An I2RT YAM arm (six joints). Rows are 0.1 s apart.
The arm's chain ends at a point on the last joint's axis. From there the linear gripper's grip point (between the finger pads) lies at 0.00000 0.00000 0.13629 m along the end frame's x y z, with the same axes.
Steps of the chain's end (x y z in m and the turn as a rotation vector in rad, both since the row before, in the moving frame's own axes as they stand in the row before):
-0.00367, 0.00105, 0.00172, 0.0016, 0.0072, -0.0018
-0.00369, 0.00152, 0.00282, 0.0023, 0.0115, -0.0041
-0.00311, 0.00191, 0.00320, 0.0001, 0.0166, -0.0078
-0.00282, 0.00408, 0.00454, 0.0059, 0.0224, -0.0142
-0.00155, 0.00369, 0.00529, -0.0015, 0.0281, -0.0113
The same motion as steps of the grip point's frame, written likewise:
-0.00269, 0.00083, 0.00172, 0.0016, 0.0072, -0.0018
-0.00212, 0.00120, 0.00281, 0.0023, 0.0115, -0.0041
-0.00085, 0.00189, 0.00318, 0.0001, 0.0166, -0.0078
0.00023, 0.00325, 0.00450, 0.0059, 0.0224, -0.0142
0.00228, 0.00387, 0.00524, -0.0015, 0.0281, -0.0113

